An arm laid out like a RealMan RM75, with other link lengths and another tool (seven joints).
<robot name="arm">
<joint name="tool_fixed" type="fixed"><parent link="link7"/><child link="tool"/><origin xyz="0.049 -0.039 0.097" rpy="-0.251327 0 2.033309"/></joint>
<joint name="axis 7" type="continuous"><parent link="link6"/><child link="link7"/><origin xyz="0 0 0.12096" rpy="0 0 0"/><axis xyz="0 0 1"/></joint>
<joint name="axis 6" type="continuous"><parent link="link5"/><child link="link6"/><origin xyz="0 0 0" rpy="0 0 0"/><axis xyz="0 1 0"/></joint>
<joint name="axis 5" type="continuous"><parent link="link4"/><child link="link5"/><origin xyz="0 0 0.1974" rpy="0 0 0"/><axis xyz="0 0 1"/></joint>
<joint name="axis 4" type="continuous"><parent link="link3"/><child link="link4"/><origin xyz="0 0 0" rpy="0 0 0"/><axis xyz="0 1 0"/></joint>
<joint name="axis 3" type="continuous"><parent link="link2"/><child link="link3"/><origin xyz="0 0 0.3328" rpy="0 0 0"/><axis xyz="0 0 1"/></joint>
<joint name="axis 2" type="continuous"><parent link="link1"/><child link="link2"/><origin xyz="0 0 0" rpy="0 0 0"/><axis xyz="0 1 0"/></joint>
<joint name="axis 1" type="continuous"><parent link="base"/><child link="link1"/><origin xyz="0 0 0.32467" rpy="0 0 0"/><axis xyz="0 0 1"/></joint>
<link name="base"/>
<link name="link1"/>
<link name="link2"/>
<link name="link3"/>
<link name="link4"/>
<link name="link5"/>
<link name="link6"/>
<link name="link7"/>
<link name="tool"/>
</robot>
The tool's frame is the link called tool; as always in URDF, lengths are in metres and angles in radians. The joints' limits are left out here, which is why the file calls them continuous.
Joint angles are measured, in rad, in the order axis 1, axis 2, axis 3, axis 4, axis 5, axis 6, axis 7. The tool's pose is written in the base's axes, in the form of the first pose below.
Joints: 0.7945, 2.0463, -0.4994, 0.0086, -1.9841, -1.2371, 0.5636
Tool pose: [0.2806 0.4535 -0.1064], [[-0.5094 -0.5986 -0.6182], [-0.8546 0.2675 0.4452], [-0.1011 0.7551 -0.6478]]
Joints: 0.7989, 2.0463, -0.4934, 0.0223, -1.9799, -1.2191, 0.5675
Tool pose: [0.2814 0.4542 -0.1084], [[-0.5256 -0.5930 -0.6099], [-0.8447 0.2786 0.4571], [-0.1012 0.7554 -0.6474]]
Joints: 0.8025, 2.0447, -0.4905, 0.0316, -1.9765, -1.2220, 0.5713
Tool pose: [0.2791 0.4538 -0.1092], [[-0.5307 -0.5835 -0.6147], [-0.8426 0.2851 0.4568], [-0.0913 0.7604 -0.6430]]
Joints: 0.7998, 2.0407, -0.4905, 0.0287, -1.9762, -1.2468, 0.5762
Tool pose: [0.2766 0.4526 -0.1066], [[-0.5255 -0.5729 -0.6290], [-0.8473 0.2848 0.4484], [-0.0778 0.7685 -0.6350]]
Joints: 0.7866, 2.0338, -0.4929, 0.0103, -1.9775, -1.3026, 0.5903
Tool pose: [0.2743 0.4490 -0.0998], [[-0.5143 -0.5528 -0.6557], [-0.8560 0.2833 0.4325], [-0.0533 0.7837 -0.6189]]
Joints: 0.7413, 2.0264, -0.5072, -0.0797, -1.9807, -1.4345, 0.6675
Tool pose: [0.2759 0.4392 -0.0809], [[-0.5029 -0.5069 -0.7001], [-0.8643 0.2969 0.4059], [0.0021 0.8093 -0.5874]]
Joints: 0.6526, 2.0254, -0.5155, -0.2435, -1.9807, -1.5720, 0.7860
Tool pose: [0.2951 0.4240 -0.0512], [[-0.5202 -0.4673 -0.7149], [-0.8535 0.3149 0.4152], [0.0311 0.8261 -0.5627]]
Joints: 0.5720, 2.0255, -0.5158, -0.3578, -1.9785, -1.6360, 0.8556
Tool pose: [0.3203 0.4082 -0.0304], [[-0.5557 -0.4548 -0.6960], [-0.8311 0.3255 0.4509], [0.0215 0.8290 -0.5588]]
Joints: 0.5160, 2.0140, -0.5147, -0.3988, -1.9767, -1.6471, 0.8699
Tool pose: [0.3451 0.3966 -0.0165], [[-0.5903 -0.4591 -0.6638], [-0.8071 0.3271 0.4915], [-0.0085 0.8259 -0.5637]]
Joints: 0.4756, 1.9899, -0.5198, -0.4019, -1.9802, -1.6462, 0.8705
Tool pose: [0.3685 0.3855 -0.0051], [[-0.6197 -0.4696 -0.6288], [-0.7842 0.3392 0.5196], [-0.0307 0.8151 -0.5784]]
